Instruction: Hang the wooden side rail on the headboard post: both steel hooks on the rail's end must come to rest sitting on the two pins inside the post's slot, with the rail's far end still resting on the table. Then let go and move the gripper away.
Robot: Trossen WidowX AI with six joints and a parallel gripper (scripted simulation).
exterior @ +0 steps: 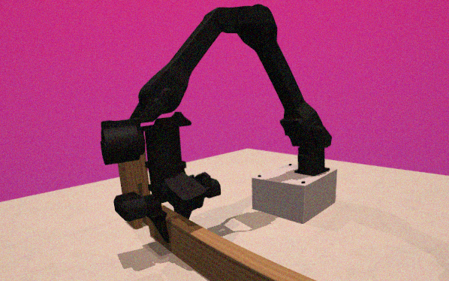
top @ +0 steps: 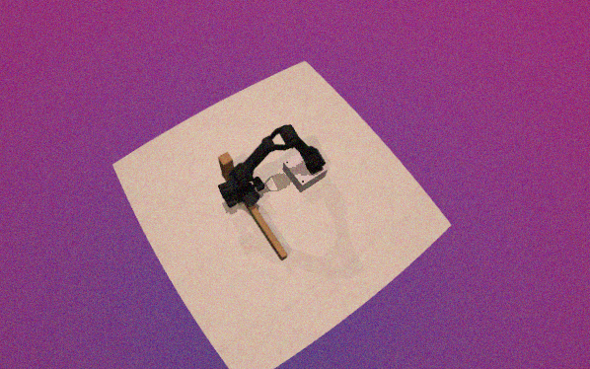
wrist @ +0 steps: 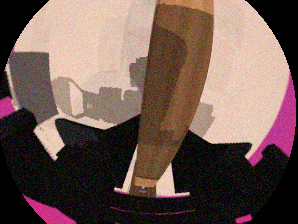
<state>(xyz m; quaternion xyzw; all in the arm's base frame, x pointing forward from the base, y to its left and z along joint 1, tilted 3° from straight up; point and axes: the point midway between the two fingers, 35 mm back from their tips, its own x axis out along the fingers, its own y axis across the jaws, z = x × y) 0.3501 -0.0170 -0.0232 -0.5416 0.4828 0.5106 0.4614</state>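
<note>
My gripper tip is 150 mm to the left of the wooden headboard post, 60 mm below it and 20 mm short of it.
</note>
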